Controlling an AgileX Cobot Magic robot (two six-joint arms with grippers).
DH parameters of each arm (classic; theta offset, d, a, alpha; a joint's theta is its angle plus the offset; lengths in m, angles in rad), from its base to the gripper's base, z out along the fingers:
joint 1: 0 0.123 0 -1.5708
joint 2: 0.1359 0 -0.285 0
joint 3: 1.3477 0 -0.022 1.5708
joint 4: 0 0.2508 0 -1.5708
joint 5: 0 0 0.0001 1.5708
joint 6: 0 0.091 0 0
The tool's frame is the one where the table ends.
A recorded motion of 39 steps. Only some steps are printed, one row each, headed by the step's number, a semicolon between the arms.
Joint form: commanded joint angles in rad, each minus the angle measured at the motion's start. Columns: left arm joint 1, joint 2, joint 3, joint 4, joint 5, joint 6; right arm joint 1, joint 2, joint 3, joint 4, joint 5, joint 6.
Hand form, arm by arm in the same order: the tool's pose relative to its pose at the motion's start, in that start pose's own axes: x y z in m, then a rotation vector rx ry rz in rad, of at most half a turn. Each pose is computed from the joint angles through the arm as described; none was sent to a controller.
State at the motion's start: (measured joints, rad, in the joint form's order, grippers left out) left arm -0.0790 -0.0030 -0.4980 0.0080 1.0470 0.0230; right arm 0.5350 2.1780 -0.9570 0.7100 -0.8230 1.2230
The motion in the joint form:
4: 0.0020 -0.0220 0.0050 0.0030 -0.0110 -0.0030; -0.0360 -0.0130 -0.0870 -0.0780 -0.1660 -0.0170
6: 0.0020 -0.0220 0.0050 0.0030 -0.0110 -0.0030; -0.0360 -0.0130 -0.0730 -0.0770 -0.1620 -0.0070
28: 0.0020 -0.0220 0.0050 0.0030 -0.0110 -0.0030; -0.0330 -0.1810 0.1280 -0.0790 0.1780 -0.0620
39: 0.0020 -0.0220 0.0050 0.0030 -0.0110 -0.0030; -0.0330 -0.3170 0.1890 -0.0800 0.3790 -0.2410
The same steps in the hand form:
4: 0.0016 0.0002 -0.0019 -0.0051 -0.0279 -0.0025; -0.0043 0.0468 0.0109 -0.2620 -0.0264 -0.0068
6: 0.0016 0.0002 -0.0019 -0.0051 -0.0279 -0.0025; -0.0056 0.0424 0.0097 -0.2458 -0.0256 -0.0030
28: 0.0016 0.0002 -0.0019 -0.0051 -0.0279 -0.0025; -0.0167 0.0171 -0.0344 0.1001 0.0926 -0.0843
39: 0.0016 0.0002 -0.0019 -0.0051 -0.0279 -0.0025; -0.0195 0.0268 -0.0634 0.2021 0.1970 -0.2408

